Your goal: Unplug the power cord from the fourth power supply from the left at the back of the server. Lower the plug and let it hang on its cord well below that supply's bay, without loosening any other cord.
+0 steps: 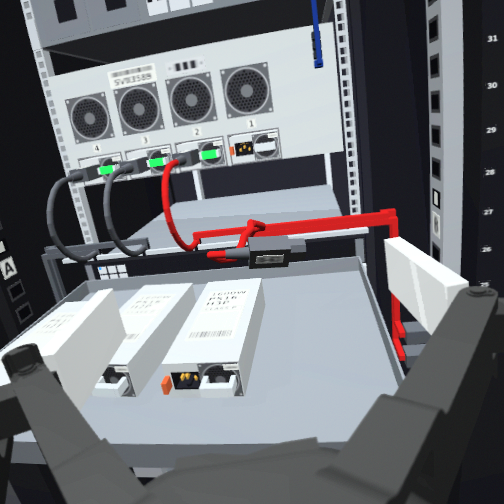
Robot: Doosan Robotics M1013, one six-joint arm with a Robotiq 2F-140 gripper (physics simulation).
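Note:
The server's back panel (200, 115) has four fans and a row of power supply bays below them. The fourth bay from the left (254, 148) shows an orange tab and a bare inlet with yellow pins, with no cord in it. The three bays to its left show green lights and hold cords: two black (55, 215) and one red (168, 200). A dark grey plug (267, 252) on a red cord sits well below the bays, at the tray's back edge. My gripper (250, 325) is open wide and empty, in front of the tray.
A grey tray (280, 360) holds three spare power supplies (215, 335). A red cord runs right to the rack post (395, 220) and down. A white block (422, 287) stands near my right finger. A blue cable (315, 35) hangs at the top.

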